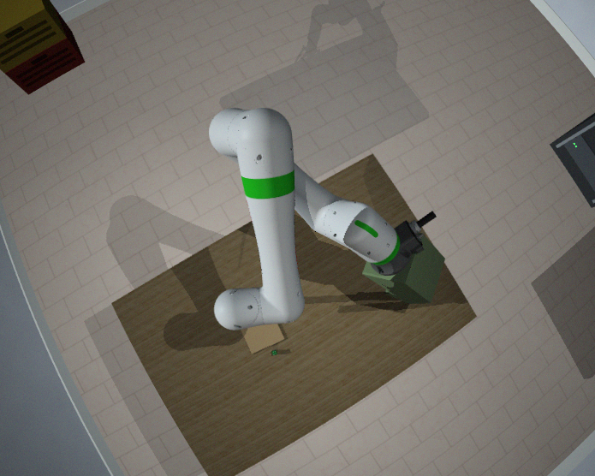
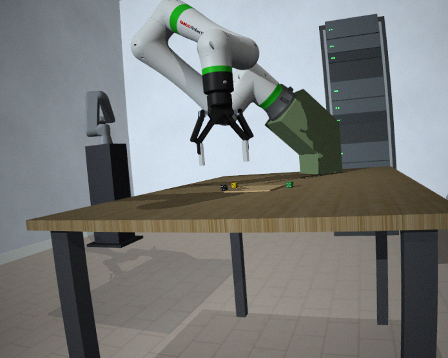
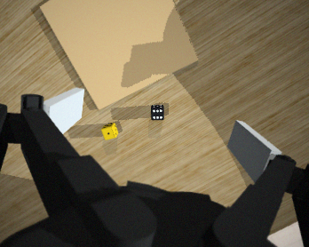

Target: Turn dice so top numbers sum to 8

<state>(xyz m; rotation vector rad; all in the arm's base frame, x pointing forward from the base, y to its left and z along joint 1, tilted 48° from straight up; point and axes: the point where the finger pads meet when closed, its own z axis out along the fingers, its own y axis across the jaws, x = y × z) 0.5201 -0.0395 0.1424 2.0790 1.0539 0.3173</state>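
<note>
Now: the black die 10 mm behind my hand, 10 mm to the right of it and 80 mm below it. The rest, counted from my hand: tan mat (10 mm ahead, 90 mm to the left, 90 mm below); then yellow die (70 mm behind, 80 mm below); then green die (10 mm ahead, 190 mm to the left, 80 mm below).
</note>
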